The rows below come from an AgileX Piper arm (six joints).
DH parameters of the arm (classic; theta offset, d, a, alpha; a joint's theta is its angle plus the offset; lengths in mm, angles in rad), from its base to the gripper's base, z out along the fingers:
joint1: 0 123 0 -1.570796
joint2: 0.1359 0 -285.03 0
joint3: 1.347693 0 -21.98 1.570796
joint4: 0 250.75 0 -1.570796
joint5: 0 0 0 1.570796
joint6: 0 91 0 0
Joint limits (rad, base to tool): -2.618..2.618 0..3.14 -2.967..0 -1.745..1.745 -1.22..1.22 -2.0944..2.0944
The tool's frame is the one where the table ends.
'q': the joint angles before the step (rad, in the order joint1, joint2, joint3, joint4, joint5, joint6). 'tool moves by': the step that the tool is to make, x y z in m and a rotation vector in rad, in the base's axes. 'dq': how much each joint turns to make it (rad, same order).
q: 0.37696 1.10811 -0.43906 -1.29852 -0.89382 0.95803
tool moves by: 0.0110 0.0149 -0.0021 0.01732 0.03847 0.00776
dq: 0.06055 0.08065 -0.03965 0.07180 0.02083 -0.02557
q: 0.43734 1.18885 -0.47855 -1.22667 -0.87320 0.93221
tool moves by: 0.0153 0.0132 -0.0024 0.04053 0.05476 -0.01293
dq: 0.03269 0.08969 -0.04544 0.08561 -0.00474 -0.01545
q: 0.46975 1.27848 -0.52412 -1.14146 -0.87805 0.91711
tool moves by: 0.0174 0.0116 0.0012 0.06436 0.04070 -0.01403
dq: 0.01366 0.08464 -0.05629 0.08232 -0.03325 -0.00951
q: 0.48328 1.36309 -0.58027 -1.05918 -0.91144 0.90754
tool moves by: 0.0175 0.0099 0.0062 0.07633 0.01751 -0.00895
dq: 0.00386 0.06966 -0.06679 0.06595 -0.04506 0.00054
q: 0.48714 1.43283 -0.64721 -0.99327 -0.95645 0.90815
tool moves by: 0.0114 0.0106 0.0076 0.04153 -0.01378 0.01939
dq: 0.01234 0.04761 -0.06647 0.01680 -0.02761 0.00338
